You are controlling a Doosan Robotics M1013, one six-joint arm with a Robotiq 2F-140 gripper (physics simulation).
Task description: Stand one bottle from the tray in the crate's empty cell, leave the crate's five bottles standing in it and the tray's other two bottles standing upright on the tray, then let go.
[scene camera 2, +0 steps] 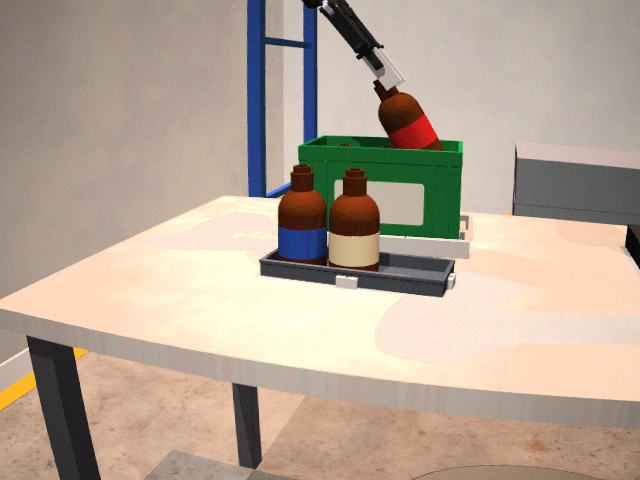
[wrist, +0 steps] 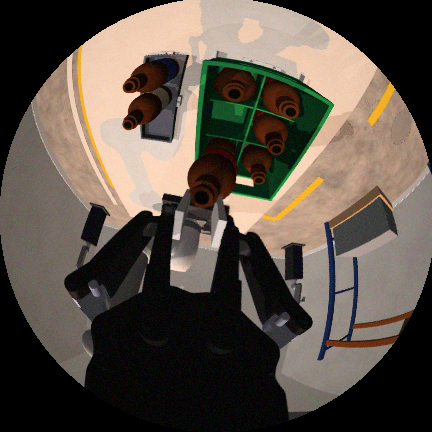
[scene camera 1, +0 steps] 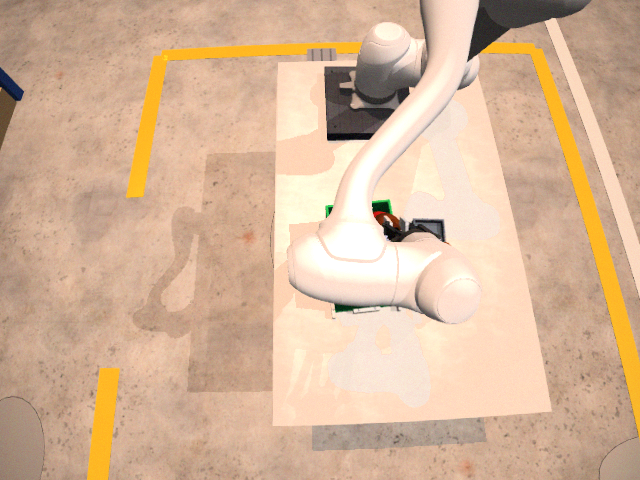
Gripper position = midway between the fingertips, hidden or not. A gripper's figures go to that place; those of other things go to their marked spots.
Scene:
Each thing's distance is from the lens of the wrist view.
gripper (wrist: 201, 202): 0.21 m
red-label brown bottle (wrist: 213, 173): 0.20 m

